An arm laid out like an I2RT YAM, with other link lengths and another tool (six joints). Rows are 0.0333 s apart.
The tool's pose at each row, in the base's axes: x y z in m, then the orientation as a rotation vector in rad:
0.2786 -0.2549 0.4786 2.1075 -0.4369 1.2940
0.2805 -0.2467 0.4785 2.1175 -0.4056 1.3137
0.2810 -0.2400 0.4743 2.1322 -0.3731 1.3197
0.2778 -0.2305 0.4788 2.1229 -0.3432 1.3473
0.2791 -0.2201 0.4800 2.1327 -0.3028 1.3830
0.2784 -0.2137 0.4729 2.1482 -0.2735 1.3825
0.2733 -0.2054 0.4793 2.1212 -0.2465 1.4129
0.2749 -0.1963 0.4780 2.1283 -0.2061 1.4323
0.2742 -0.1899 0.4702 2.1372 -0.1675 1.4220
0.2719 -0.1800 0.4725 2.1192 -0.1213 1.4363
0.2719 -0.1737 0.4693 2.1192 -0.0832 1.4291
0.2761 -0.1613 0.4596 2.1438 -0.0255 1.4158
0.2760 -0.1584 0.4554 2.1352 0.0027 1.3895
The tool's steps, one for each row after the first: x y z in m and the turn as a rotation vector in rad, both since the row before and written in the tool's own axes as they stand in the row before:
0.0011 -0.0073 -0.0041 0.0250 0.0137 -0.0102
-0.0031 -0.0068 -0.0026 0.0230 0.0043 -0.0157
0.0031 -0.0042 -0.0096 0.0136 0.0266 -0.0099
0.0026 -0.0085 -0.0057 0.0354 0.0243 -0.0080
-0.0059 -0.0073 -0.0021 0.0207 -0.0009 -0.0149
0.0045 -0.0023 -0.0105 0.0014 0.0351 -0.0114
0.0009 -0.0086 -0.0034 0.0273 0.0163 -0.0146
-0.0061 -0.0079 -0.0018 0.0159 -0.0015 -0.0260
0.0030 -0.0065 -0.0076 0.0089 0.0259 -0.0279
-0.0013 -0.0065 -0.0023 0.0115 0.0041 -0.0266
-0.0034 -0.0159 -0.0001 0.0358 -0.0056 -0.0324
-0.0028 -0.0043 -0.0002 -0.0051 -0.0062 -0.0319

